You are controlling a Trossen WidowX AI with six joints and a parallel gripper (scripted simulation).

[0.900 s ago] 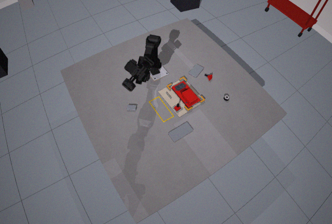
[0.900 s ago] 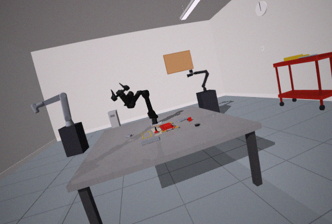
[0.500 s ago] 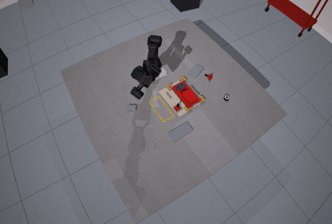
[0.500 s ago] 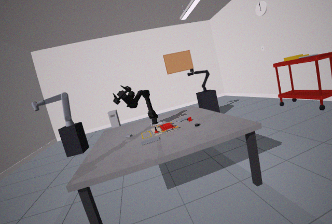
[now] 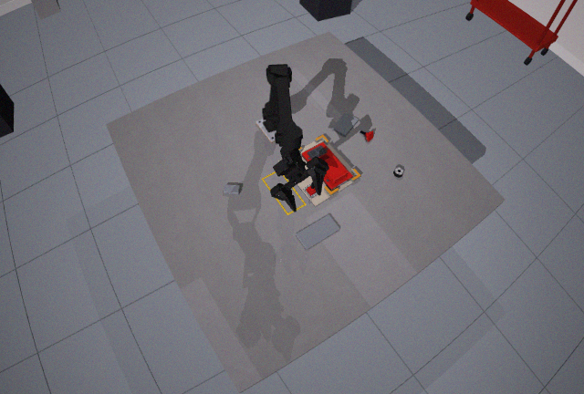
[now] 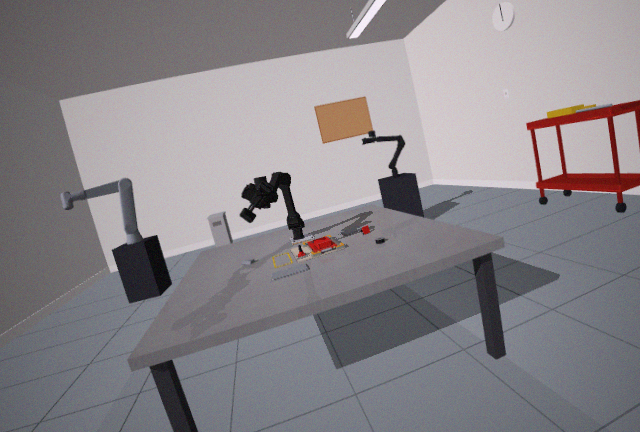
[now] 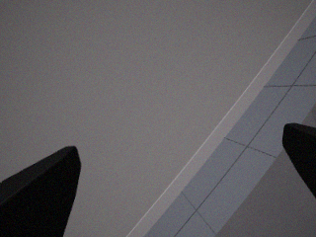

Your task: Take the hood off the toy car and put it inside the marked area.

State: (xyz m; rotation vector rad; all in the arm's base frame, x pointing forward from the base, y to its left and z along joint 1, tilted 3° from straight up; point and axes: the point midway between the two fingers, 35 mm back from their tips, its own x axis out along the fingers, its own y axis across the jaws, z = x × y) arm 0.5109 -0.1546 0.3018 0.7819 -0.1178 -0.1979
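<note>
My gripper tip is 22 cm past the red hood, 26 cm to the right of it and 28 cm above it. Also, from my gripper tip: toy car wheel 10 cm behind, 51 cm to the left, 31 cm below.
</note>
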